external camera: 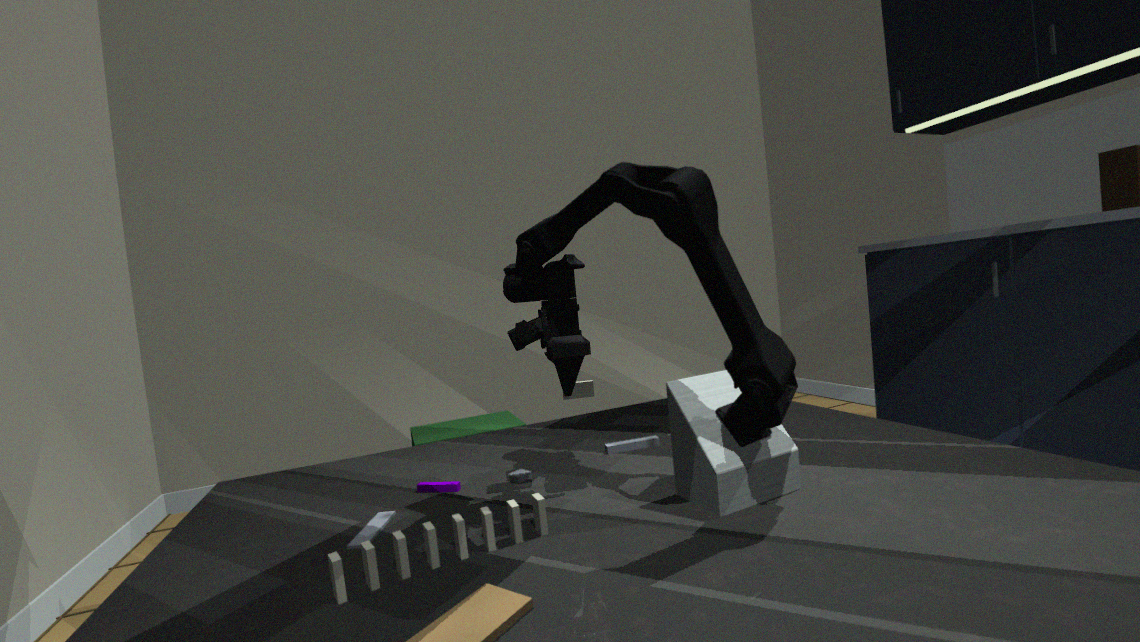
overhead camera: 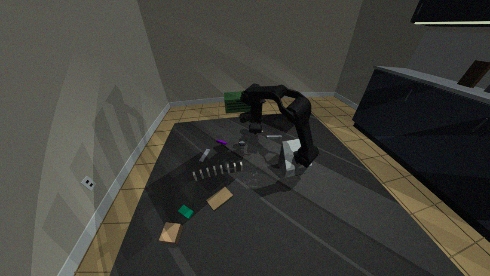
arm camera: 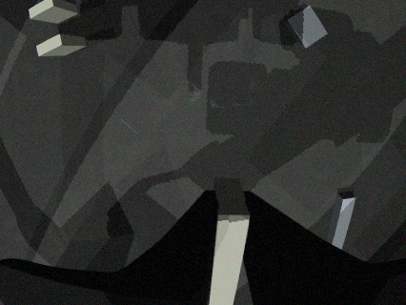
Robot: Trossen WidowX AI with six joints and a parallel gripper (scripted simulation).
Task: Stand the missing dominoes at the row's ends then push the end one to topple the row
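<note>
The tan flat board lies 260 mm ahead of my gripper tip, 250 mm to the left of it and 150 mm below it. Also, from my gripper tip: purple bar: 190 mm ahead, 160 mm to the right, 150 mm below; then grey slab: 310 mm ahead, 70 mm to the right, 150 mm below; then small grey block: 60 mm ahead, 110 mm to the right, 150 mm below.
</note>
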